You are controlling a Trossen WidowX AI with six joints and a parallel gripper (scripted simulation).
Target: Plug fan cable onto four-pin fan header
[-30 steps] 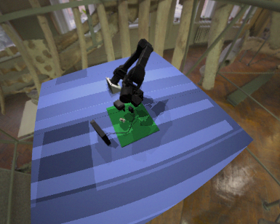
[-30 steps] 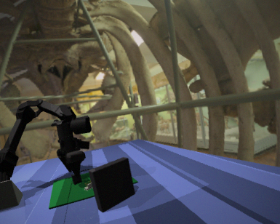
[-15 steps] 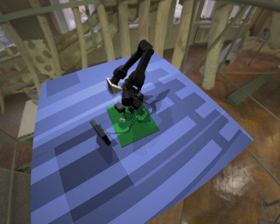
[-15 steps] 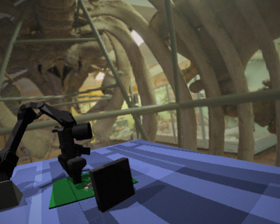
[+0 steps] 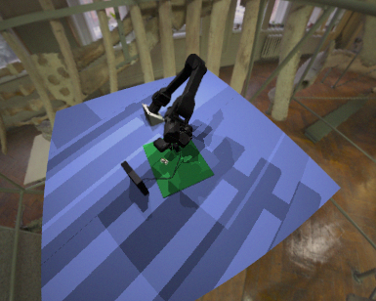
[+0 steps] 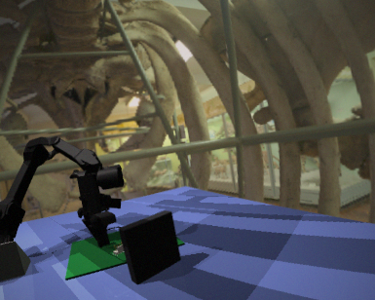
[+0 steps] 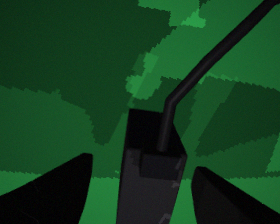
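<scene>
Right now my gripper tip is 4 cm short of the white four-pin header, 8 cm to the left of it and 2 cm above it. From my gripper tip the other things lie so: green board: 5 cm ahead, 2 cm to the right, 3 cm below; fan plug: 1 cm ahead, 1 cm above; black cable: 3 cm ahead, 2 cm above.
</scene>
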